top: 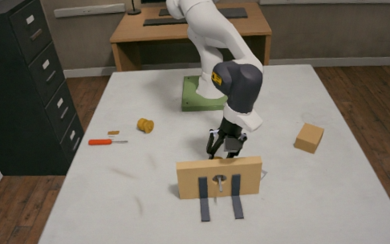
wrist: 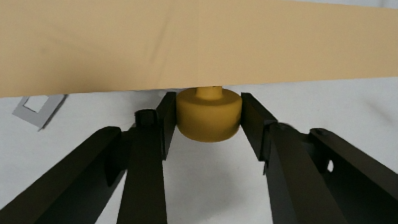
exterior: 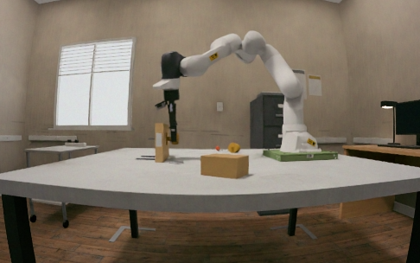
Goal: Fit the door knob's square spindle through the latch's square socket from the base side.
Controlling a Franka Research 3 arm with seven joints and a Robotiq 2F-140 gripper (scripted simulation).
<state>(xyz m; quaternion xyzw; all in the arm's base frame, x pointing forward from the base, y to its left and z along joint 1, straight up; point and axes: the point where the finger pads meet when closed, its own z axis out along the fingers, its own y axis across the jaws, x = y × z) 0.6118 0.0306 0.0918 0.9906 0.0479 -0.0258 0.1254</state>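
Right now my hand is 6 cm short of the wooden panel and 3 cm above it. From my hand the other things lie so: small plate 31 cm behind, 52 cm to the right, 12 cm below; then cardboard box 23 cm behind, 41 cm to the left, 9 cm below.
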